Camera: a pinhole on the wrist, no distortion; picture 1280 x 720 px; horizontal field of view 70.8 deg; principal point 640.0 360.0 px. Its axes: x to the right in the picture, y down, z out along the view. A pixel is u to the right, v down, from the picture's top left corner.
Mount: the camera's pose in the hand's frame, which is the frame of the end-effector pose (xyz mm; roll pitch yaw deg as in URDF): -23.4 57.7 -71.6 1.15 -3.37 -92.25
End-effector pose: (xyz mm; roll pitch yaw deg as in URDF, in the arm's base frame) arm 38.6 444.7 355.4 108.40 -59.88 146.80
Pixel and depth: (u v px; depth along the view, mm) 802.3 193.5 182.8
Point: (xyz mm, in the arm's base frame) 129.0 526.7 301.9
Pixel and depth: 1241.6 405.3 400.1
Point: -12.3 797.8 194.4
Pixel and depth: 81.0 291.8 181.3
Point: 239.3 497.9 394.4
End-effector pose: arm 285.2 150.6 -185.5 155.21 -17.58 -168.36
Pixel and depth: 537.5 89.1 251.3
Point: 312.4 328.0 -327.1
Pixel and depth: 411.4 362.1 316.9
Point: 214.6 384.1 -338.1
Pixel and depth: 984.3 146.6 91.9
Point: 320.8 194.1 -207.3
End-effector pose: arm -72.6 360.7 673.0 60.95 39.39 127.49
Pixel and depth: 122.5 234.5 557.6
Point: -90.1 720.9 1189.1
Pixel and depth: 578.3 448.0 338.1
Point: -12.6 583.8 837.0
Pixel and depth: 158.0 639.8 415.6
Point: -171.0 728.0 932.3
